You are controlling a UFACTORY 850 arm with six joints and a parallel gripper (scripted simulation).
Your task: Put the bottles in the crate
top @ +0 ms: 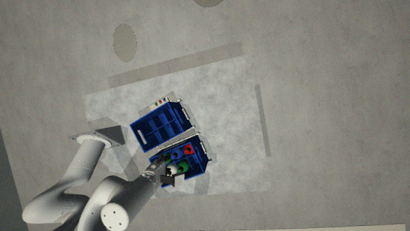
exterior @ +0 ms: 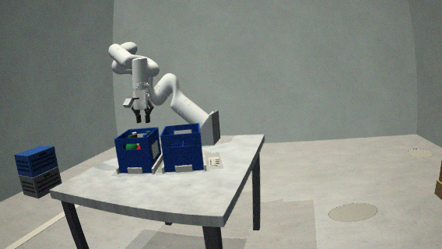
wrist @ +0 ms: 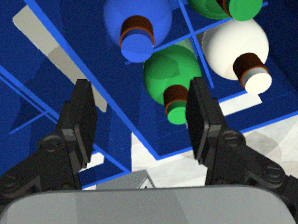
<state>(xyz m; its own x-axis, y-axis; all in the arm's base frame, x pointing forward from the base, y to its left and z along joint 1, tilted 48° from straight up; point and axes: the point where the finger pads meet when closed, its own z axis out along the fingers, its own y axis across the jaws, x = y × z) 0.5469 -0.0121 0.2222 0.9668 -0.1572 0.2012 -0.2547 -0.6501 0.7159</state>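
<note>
Right now my hand is 15 cm above the blue-label bottle. The rest, counted from my hand: red-label bottle 15 cm below, 9 cm ahead, 2 cm to the left; green-label bottle 15 cm below, 9 cm behind, 2 cm to the right; white-label bottle 15 cm below, 10 cm to the right, 7 cm behind.
</note>
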